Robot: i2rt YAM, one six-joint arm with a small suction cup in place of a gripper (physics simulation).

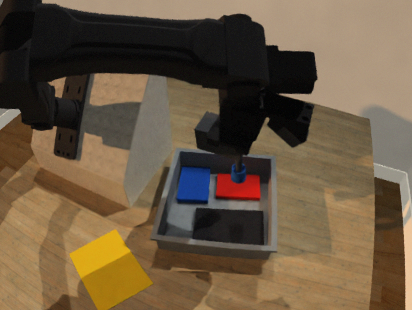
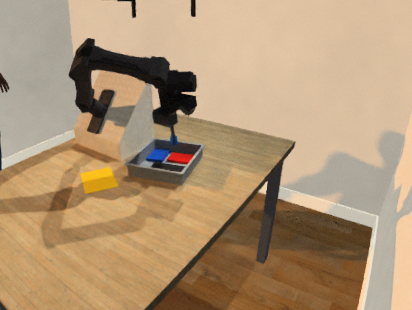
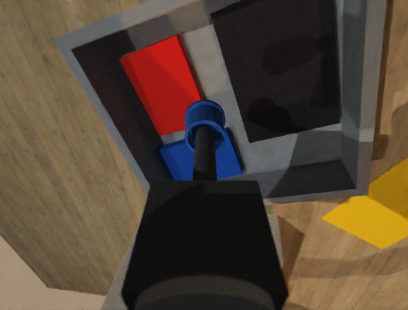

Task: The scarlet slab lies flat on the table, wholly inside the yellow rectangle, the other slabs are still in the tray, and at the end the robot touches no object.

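Frame: origin at the arm's base, x right, y back, z down, level; metres.
Where they show: hand at its tool point: (image 1: 238, 177) (image 2: 174, 143) (image 3: 204, 118); arm's base at its link origin: (image 1: 71, 114) (image 2: 101, 111).
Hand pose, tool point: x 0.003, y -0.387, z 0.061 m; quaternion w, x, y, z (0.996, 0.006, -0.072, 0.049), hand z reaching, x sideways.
Things, the pixels of their centre, and the offset from my tool point. "pt": a spot on its surface instead. Level surfaces: height alone.
- scarlet slab at the middle of its body: (image 3: 167, 91) (image 1: 238, 186) (image 2: 181, 158) dz +0.089, dx -0.055, dy +0.009 m
- grey tray at the middle of its body: (image 3: 228, 114) (image 1: 220, 201) (image 2: 166, 159) dz +0.072, dx +0.011, dy +0.031 m
- blue slab at the middle of its body: (image 3: 199, 160) (image 1: 194, 183) (image 2: 158, 155) dz +0.088, dx -0.030, dy +0.103 m
- larger black slab at the middle of its body: (image 3: 280, 71) (image 1: 228, 229) (image 2: 166, 171) dz +0.088, dx +0.061, dy -0.005 m
- yellow rectangle at a spot on its surface: (image 3: 376, 222) pt dz +0.096, dx +0.212, dy +0.215 m
- wooden table's at its surface level: dz +0.097 m
The scarlet slab (image 1: 227, 191) (image 2: 181, 158) (image 3: 157, 90) lies flat in the grey tray (image 1: 215, 246) (image 2: 157, 175) (image 3: 376, 100). The blue slab (image 1: 193, 186) (image 2: 158, 155) (image 3: 227, 161) lies beside it. A larger black slab (image 1: 227, 227) (image 2: 172, 167) (image 3: 295, 60) lies in the tray too. The yellow rectangle (image 1: 112, 270) (image 2: 99, 181) (image 3: 376, 222) is on the table beside the tray, partly shaded. My gripper (image 1: 238, 175) (image 2: 173, 140) (image 3: 205, 117), a blue suction cup, is open with no object on it. It hangs above the tray near the scarlet slab, apart from it.
A wooden wedge-shaped block (image 1: 145, 150) (image 2: 137, 130) with the arm's mounting plate (image 1: 72, 117) (image 2: 101, 111) stands next to the tray. The tray's raised walls surround the slabs. The wooden table's (image 1: 345, 200) (image 2: 150, 250) far edge lies beyond the tray.
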